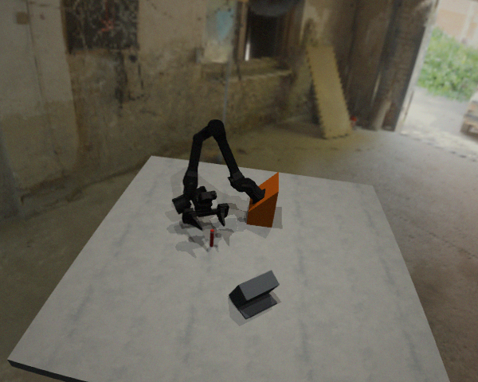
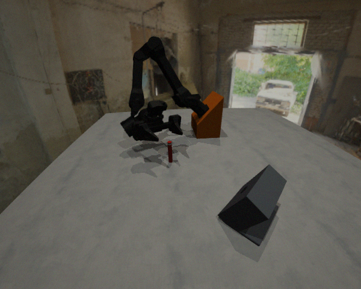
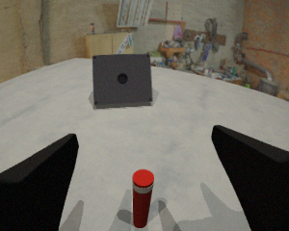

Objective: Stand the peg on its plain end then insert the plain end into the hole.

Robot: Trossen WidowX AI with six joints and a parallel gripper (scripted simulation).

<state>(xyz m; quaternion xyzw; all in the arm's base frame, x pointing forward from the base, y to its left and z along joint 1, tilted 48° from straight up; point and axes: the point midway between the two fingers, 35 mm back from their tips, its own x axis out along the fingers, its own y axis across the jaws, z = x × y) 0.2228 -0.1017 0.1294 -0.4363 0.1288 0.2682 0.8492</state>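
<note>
Right now my gripper tip is 50 mm above the red peg, 10 mm to the left of it and 10 mm past it. Also, from my gripper tip: dark grey sloped panel 220 mm ahead, 190 mm to the left, 60 mm below.
</note>
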